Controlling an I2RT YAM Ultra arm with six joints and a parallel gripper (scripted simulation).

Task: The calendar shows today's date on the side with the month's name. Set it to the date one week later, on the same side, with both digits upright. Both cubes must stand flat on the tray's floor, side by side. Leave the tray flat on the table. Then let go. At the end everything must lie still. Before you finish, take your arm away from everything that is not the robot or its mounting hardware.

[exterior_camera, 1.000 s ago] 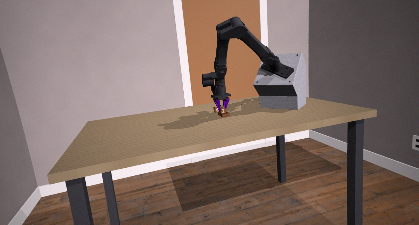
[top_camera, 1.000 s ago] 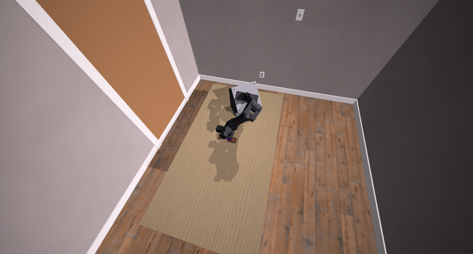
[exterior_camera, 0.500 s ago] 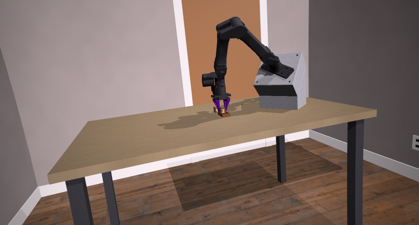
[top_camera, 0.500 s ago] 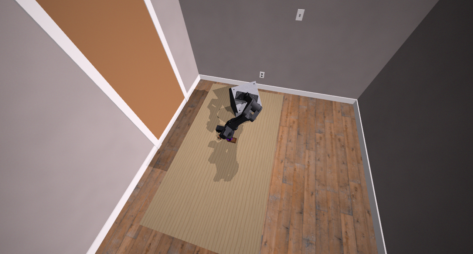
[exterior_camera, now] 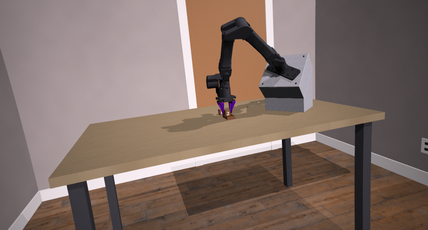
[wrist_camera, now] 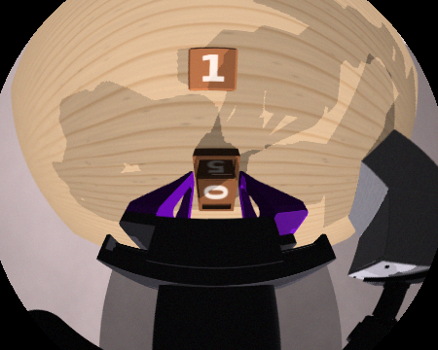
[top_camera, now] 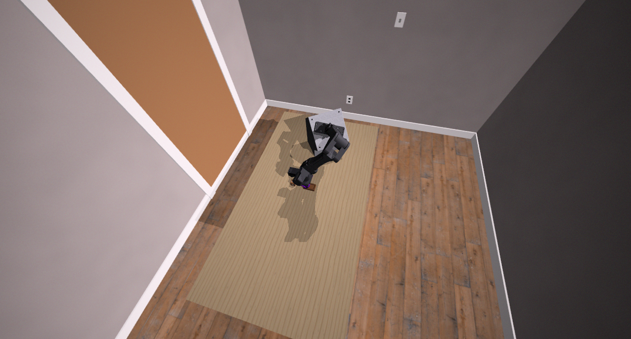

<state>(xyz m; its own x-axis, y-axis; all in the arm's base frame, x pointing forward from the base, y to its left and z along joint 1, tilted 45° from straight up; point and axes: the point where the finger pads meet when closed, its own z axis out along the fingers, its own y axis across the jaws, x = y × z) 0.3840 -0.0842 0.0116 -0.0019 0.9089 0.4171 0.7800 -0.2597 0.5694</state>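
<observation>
Right now the brown tray is 20 mm to the left of my hand and 20 mm below it.
</observation>
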